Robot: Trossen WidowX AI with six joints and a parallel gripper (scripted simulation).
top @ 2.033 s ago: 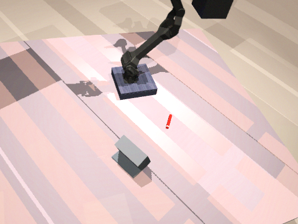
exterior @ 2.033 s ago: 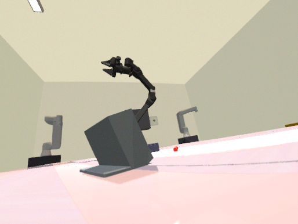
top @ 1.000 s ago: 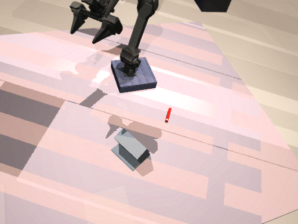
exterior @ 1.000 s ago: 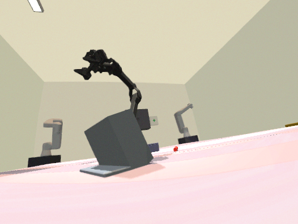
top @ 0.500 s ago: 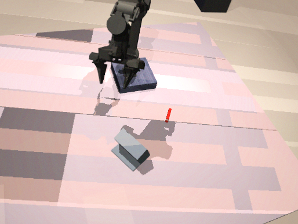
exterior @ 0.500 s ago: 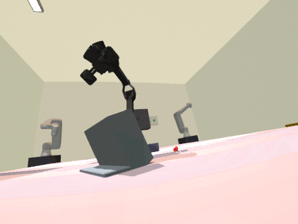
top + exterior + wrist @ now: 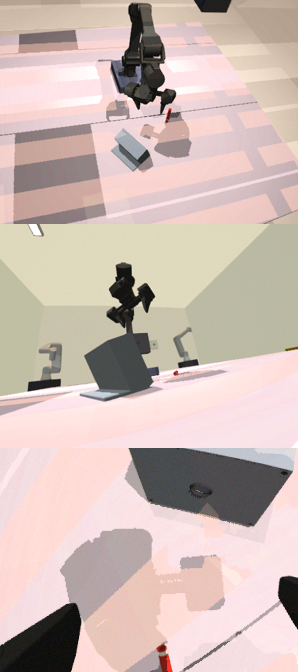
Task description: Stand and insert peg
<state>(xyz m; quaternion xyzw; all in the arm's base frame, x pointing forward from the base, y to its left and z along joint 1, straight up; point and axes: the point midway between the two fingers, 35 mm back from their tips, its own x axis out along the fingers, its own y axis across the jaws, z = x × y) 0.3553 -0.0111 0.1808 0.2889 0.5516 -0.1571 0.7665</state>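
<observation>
Now: gripper tip 9 cm past the red peg, 14 cm to the right of it and 19 cm above it. The rest, counted from my gripper tip: thin flat foot 8 cm ahead, 9 cm to the right, 19 cm below; then sloped panel 6 cm ahead, 7 cm to the right, 15 cm below.
</observation>
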